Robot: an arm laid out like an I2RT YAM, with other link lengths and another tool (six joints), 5 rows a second.
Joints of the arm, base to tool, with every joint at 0 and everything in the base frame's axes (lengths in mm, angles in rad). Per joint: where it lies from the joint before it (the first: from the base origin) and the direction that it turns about. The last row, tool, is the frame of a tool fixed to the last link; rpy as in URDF.
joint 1: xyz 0 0 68.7 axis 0 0 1
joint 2: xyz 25.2 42.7 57.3 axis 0 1 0
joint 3: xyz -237.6 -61.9 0 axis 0 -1 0
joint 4: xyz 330.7 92.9 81 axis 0 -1 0
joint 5: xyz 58.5 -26.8 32 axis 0 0 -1
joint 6: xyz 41.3 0 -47 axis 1 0 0
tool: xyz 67 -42 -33 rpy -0.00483 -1.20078 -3.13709
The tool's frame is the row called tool.
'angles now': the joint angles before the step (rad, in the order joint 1, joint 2, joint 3, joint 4, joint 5, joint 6). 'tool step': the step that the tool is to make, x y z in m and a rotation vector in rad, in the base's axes. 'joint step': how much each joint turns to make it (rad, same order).
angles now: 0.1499 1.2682 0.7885 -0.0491 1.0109 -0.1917
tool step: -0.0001 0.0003 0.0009 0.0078 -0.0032 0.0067
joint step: 0.0002 -0.0065 0.0002 -0.0071 -0.0092 0.0056
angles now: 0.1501 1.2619 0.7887 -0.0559 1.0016 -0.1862
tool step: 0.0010 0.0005 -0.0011 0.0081 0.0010 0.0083
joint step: 0.0002 0.0013 0.0011 -0.0041 -0.0111 0.0054
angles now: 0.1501 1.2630 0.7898 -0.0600 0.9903 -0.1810
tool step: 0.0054 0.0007 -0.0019 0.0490 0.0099 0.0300
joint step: -0.0061 0.0101 0.0242 -0.0506 -0.0569 0.0412
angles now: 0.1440 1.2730 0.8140 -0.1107 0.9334 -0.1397
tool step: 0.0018 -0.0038 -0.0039 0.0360 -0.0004 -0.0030
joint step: -0.0163 0.0069 0.0088 -0.0259 -0.0307 0.0369
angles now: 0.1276 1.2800 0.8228 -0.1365 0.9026 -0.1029
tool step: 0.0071 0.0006 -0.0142 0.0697 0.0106 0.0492
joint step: -0.0125 0.0172 -0.0020 -0.0090 -0.0909 0.0345
